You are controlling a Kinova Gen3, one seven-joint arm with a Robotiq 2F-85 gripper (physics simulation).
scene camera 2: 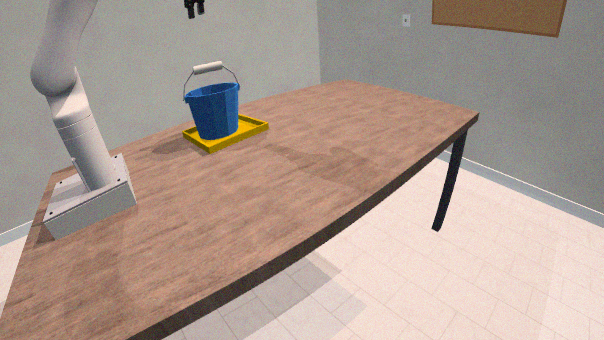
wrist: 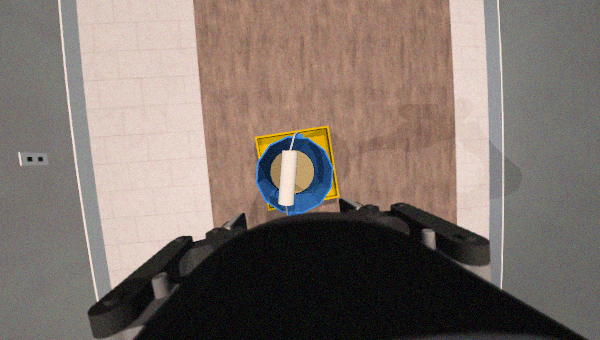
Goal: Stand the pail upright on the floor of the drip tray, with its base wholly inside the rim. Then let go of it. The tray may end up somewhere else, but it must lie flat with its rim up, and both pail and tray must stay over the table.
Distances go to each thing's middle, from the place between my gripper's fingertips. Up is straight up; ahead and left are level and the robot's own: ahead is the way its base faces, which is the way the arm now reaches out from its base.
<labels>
Now: hand 20 mm short of the yellow drip tray (scene camera 2: 248, 126), 40 mm to the left of it and 430 mm above it.
</labels>
